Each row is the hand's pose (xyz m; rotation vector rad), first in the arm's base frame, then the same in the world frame.
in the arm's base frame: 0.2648 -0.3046 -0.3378 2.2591 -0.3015 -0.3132
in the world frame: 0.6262 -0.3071 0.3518 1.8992 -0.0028 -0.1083
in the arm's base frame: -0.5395 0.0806 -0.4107 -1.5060 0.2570 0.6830
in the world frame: -0.2525 -0.2219 0.2066 -1.9164 0.1777 0.9262
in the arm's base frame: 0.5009 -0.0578 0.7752 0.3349 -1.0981 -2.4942
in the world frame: 0.7388 0.3796 1.2852 0.3374 -1.3589 -1.9822
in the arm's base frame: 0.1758 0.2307 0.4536 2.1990 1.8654 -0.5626
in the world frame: 0.3552 0.4270 0.9071 1.6504 1.8738 -0.7941
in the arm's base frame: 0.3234 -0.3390 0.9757 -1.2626 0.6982 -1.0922
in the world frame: 0.6446 0.1510 1.5846 -1.6357 0.3092 -0.9849
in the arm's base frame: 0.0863 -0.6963 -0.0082 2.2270 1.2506 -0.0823
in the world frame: 0.5589 -0.5878 0.8107 1.7119 1.4370 -0.2009
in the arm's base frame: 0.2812 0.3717 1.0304 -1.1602 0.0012 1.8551
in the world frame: 0.3935 0.7897 1.3874 -1.4584 0.1980 2.1948
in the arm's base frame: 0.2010 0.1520 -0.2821 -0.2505 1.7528 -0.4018
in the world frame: 0.4291 0.1001 0.2470 -0.7750 1.6176 -0.5014
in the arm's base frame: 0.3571 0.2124 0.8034 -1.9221 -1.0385 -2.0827
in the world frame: 0.5210 0.5884 1.2265 -1.7793 -1.6887 -1.8001
